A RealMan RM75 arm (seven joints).
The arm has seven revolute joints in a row. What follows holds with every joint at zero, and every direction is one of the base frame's.
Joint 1 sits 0.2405 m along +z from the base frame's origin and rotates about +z.
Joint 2 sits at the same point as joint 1 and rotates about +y.
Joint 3 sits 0.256 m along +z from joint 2 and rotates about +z.
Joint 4 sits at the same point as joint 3 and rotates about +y.
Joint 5 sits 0.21 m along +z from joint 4 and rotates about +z.
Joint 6 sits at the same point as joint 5 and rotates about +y.
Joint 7 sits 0.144 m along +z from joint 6 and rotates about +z.
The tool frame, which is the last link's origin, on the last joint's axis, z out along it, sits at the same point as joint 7; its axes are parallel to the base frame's.
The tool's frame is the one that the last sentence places.
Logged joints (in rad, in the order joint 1, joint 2, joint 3, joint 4, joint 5, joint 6, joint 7), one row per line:
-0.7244, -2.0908, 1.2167, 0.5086, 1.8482, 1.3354, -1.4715
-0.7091, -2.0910, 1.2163, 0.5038, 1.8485, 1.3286, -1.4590
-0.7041, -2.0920, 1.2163, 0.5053, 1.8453, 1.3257, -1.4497
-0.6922, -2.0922, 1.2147, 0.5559, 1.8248, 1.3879, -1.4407
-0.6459, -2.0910, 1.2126, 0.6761, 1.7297, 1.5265, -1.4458
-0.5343, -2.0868, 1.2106, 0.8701, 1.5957, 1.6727, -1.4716
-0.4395, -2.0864, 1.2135, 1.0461, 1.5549, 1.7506, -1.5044
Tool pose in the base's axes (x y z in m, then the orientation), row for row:
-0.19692, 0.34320, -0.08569, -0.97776, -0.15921, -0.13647, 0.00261
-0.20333, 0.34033, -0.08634, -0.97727, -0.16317, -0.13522, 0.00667
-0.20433, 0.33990, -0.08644, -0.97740, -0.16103, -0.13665, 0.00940
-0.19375, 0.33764, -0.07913, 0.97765, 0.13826, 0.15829, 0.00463
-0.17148, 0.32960, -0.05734, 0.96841, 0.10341, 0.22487, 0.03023
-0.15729, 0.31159, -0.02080, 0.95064, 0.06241, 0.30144, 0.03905
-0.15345, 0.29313, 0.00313, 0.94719, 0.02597, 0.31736, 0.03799
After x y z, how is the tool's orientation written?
As a quaternion, x y z w.
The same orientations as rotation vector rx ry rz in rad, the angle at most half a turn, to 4 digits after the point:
-3.0666, -0.4993, -0.4280
-3.0572, -0.5104, -0.4230
-3.0523, -0.5029, -0.4267
3.0624, 0.4331, 0.4958
2.9852, 0.3188, 0.6932
2.9145, 0.1913, 0.9242
2.9058, 0.0797, 0.9736

